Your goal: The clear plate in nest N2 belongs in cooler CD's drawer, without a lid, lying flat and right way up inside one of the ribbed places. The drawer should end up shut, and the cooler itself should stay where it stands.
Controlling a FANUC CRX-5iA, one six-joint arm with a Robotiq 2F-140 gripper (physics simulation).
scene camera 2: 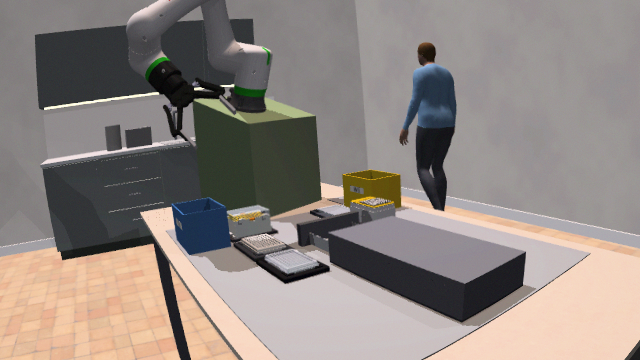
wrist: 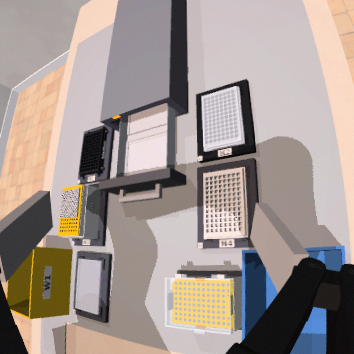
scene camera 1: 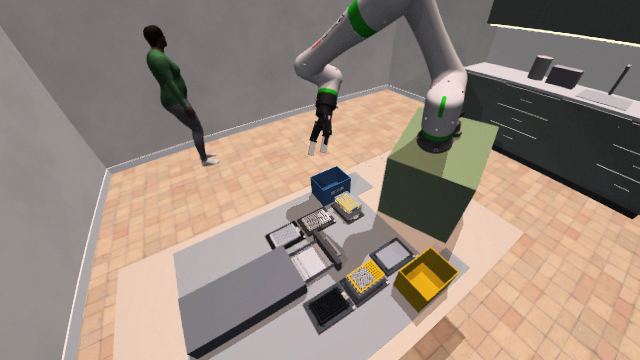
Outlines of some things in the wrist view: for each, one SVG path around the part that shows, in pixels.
My gripper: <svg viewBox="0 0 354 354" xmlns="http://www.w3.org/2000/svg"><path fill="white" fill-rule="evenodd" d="M255 202L250 239L278 293L240 343L233 343L225 354L289 354L305 322L308 321L312 307L326 309L326 354L354 354L354 264L342 264L339 271L326 269L325 264L321 260L308 256L308 252L267 203ZM49 190L36 191L0 219L0 354L28 354L11 314L1 281L6 282L34 247L52 228Z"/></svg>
A grey cooler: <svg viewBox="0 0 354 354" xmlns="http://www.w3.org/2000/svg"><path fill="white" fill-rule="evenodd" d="M186 0L117 0L100 112L100 122L119 131L115 178L99 180L98 189L119 194L118 202L121 203L162 198L162 188L186 184L186 175L175 170L175 116L188 113Z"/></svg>
